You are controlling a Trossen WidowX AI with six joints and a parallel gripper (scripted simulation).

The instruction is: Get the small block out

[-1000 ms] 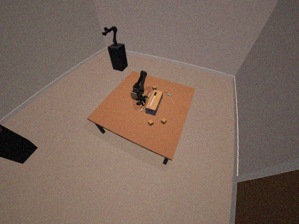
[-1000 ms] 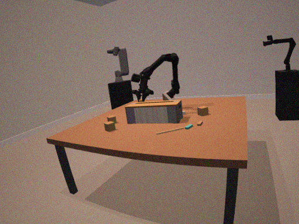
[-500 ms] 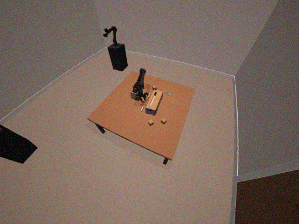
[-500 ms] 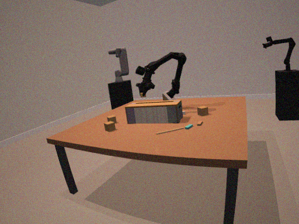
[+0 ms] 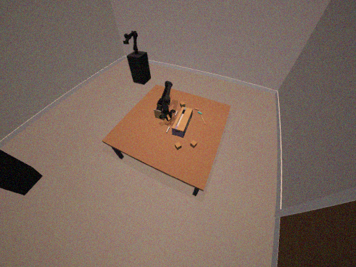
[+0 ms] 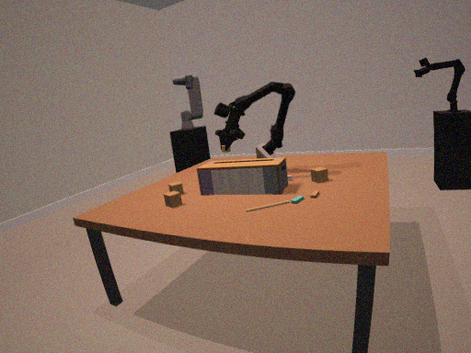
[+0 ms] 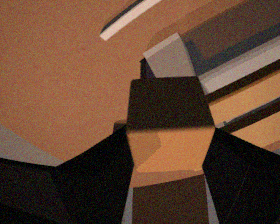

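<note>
My gripper tip is 10 mm past the tan block, 10 mm to the right of it and 10 mm below it. From my gripper tip the other things lie so: small block (190 mm ahead, 480 mm to the left, 170 mm below); then box (70 mm ahead, 140 mm to the left, 110 mm below).
</note>
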